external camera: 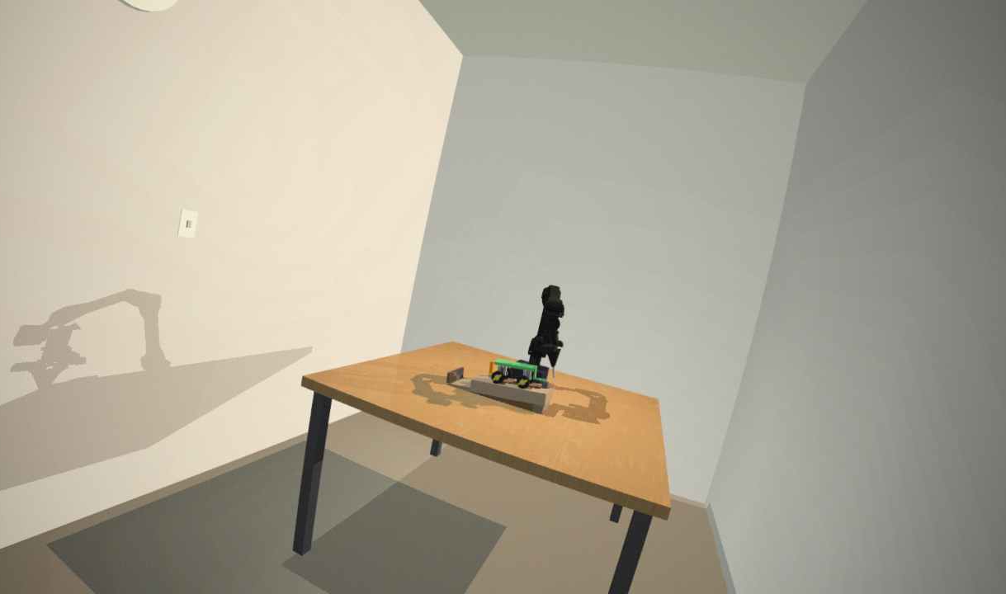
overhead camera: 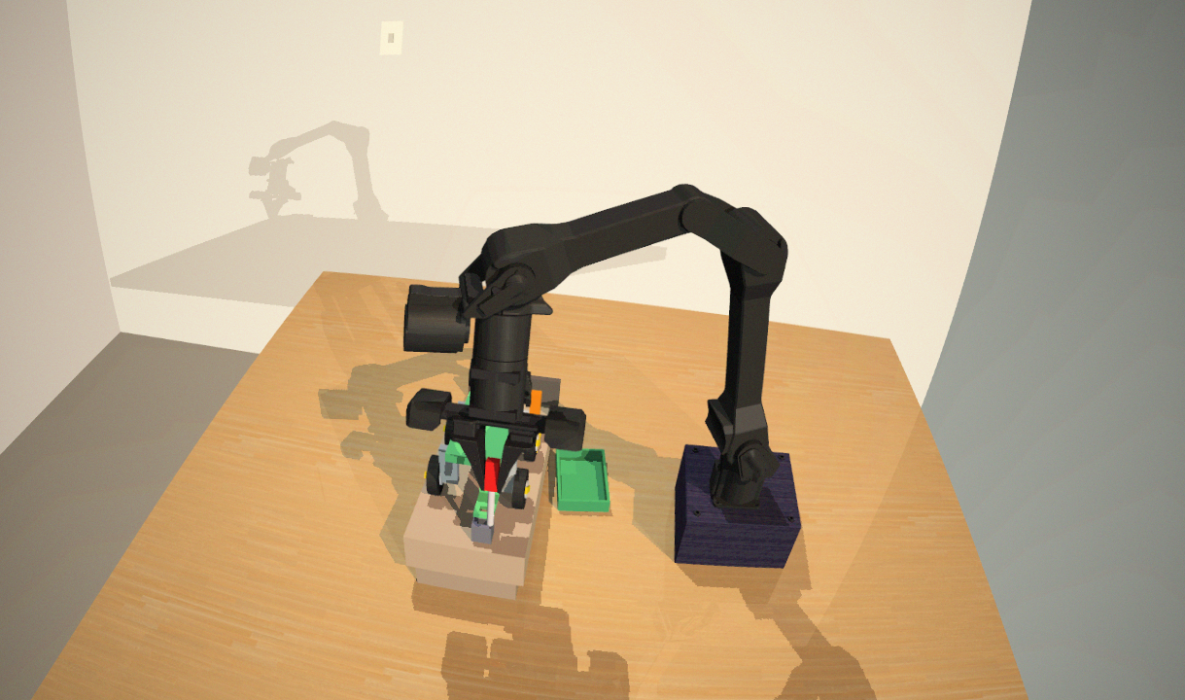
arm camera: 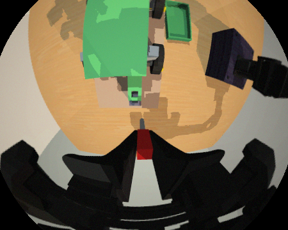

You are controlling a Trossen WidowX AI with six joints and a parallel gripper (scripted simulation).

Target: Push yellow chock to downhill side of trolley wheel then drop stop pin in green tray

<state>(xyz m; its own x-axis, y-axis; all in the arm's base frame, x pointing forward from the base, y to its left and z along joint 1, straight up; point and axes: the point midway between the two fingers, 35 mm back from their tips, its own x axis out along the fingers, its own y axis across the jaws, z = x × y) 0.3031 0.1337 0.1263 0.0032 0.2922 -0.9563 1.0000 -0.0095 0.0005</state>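
My gripper tip is now 23 cm to the left of the green tray, 19 cm above it and 10 cm past it. Round my gripper tip: yellow chock (25 cm to the right, 10 cm below, 2 cm behind); red-headed stop pin (right at my gripper tip); green-topped trolley (15 cm to the right, 7 cm below, 3 cm ahead).
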